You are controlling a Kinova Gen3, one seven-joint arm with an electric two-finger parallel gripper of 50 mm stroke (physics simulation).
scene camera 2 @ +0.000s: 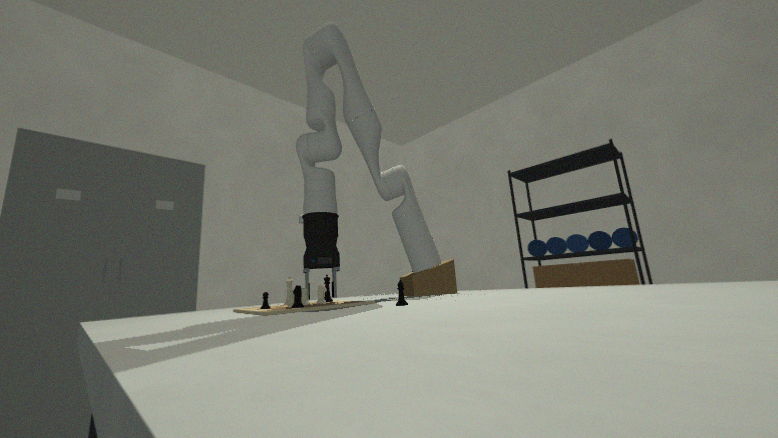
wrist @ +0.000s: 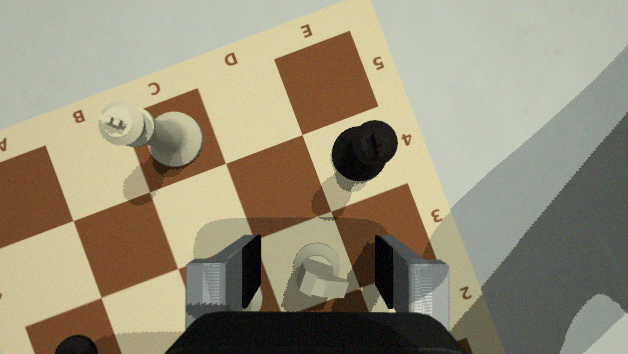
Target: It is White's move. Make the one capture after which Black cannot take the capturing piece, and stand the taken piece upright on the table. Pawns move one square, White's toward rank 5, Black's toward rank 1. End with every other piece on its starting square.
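Places are measured from the arm's base along level axes (x ahead, y left, z up), in metres.
Where they show: gripper, fingertip midpoint: [scene camera 2: 321, 298] [wrist: 317, 259]; arm's base, origin of the base link: [scene camera 2: 427, 267].
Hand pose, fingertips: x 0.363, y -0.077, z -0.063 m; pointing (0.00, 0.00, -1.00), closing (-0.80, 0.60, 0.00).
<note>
Each offset is from my fingertips to the centre of the thing. Level surfaces: height alone.
My gripper [scene camera 2: 321, 294] [wrist: 317, 259] is open, its fingers lowered on either side of a white knight @[0.010 m up, 0.003 m ahead, 0.004 m left] [scene camera 2: 320, 297] [wrist: 322, 285] that stands on D3; they do not grip it. A white king @[0.022 m up, 0.020 m ahead, 0.083 m right] [scene camera 2: 289, 292] [wrist: 175, 140] stands on C5 and a black king @[0.022 m up, 0.044 m back, 0.026 m right] [scene camera 2: 327, 288] [wrist: 357, 154] on E4. A black pawn @[0.006 m up, 0.117 m ahead, 0.031 m right] [scene camera 2: 265, 300] [wrist: 76, 345] stands on A3, partly cut off in the wrist view. Another white piece @[0.008 m up, 0.041 m ahead, 0.005 m right] [wrist: 256, 298] is mostly hidden behind the left finger. A dark piece @[0.010 m up, 0.102 m ahead, 0.047 m left] [scene camera 2: 297, 297] stands at the board's near side. A black bishop-like piece @[0.006 m up, 0.018 m ahead, 0.222 m left] [scene camera 2: 401, 294] stands upright on the table, off the board.
The chessboard @[0.013 m down, 0.043 m ahead, 0.011 m right] [scene camera 2: 265, 312] [wrist: 260, 40] lies on the white table @[0.016 m down] [scene camera 2: 435, 369]. The black king is close ahead of the right finger in the wrist view. The arm's wooden base block [scene camera 2: 435, 280] is behind the off-board piece. A shelf rack [scene camera 2: 571, 207] stands beyond the table.
</note>
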